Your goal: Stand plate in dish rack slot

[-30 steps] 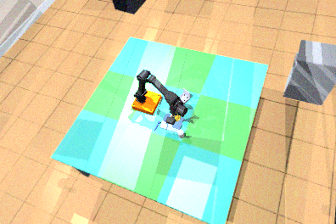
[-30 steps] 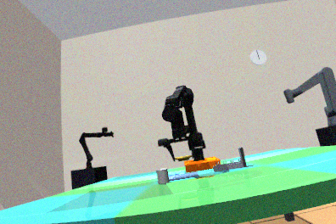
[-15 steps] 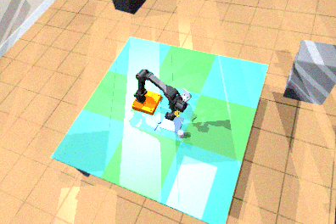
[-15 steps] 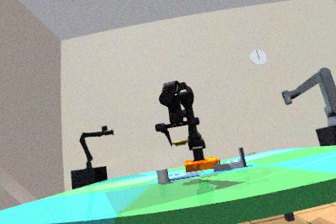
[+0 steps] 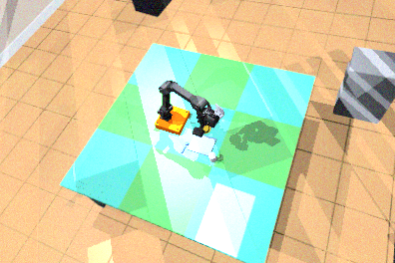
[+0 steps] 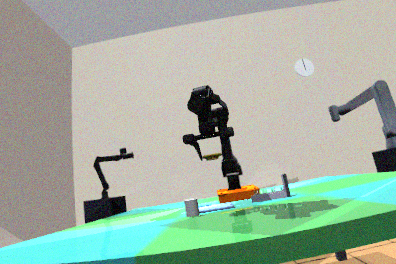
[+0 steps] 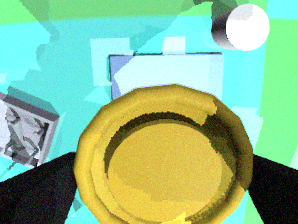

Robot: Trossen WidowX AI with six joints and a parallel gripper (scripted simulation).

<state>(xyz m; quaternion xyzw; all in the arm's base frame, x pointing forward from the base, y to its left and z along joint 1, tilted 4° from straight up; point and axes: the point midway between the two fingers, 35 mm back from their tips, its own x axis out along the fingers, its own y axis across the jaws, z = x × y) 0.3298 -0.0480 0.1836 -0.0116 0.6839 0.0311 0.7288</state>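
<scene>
My gripper tip is now 18 cm to the right of the grey dish rack, 15 cm above it and 6 cm past it. The rest, counted from my gripper tip: pale blue mat (17 cm below, 3 cm behind, 2 cm to the right); then yellow plate (1 cm above); then cup (15 cm below, 8 cm to the right, 8 cm ahead).
</scene>
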